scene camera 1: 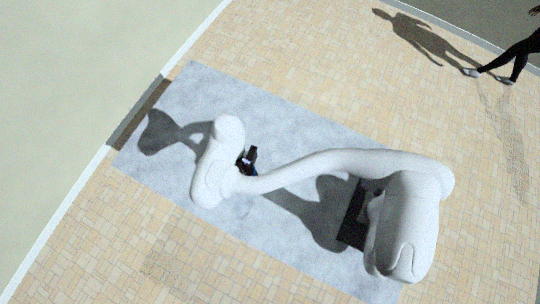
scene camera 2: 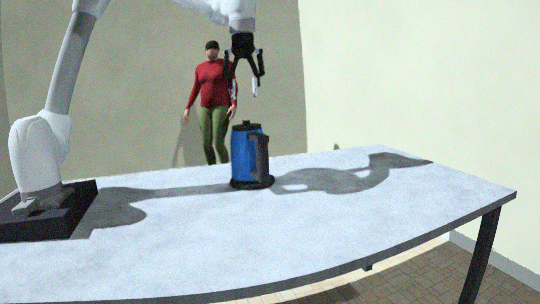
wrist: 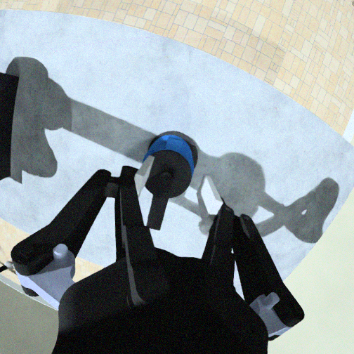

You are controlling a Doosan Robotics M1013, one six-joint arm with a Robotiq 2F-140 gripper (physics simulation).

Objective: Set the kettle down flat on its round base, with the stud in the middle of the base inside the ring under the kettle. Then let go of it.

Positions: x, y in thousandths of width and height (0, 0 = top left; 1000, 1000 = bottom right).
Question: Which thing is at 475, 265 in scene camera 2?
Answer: My gripper.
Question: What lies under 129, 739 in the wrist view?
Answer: My gripper.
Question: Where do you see a blue kettle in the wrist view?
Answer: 482, 493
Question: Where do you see a blue kettle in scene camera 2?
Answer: At 460, 482
